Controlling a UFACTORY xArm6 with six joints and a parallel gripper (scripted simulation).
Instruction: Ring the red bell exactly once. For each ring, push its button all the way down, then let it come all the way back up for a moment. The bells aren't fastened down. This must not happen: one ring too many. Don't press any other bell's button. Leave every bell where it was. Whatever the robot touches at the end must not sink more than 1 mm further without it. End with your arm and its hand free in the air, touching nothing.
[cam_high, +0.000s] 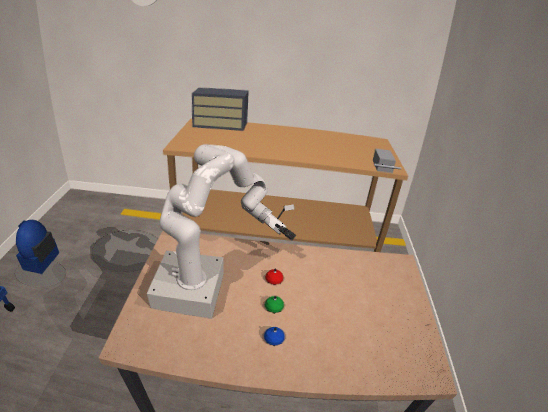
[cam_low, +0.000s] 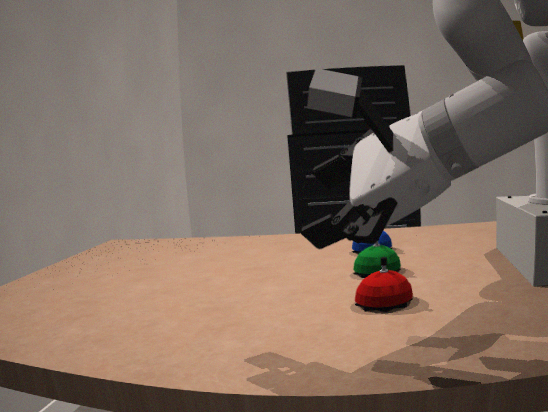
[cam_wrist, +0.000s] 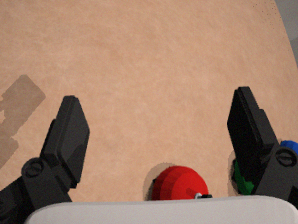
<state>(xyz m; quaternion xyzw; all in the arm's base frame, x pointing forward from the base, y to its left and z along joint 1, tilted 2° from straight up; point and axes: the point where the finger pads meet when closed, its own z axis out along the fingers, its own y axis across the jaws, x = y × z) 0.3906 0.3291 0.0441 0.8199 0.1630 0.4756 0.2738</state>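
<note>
The red bell lies 14 cm to the right of my hand, 12 cm below it and 6 cm behind it. Also, from my hand: green bell (31 cm to the right, 12 cm below, 3 cm behind); then blue bell (47 cm to the right, 12 cm below, 1 cm behind).
</note>
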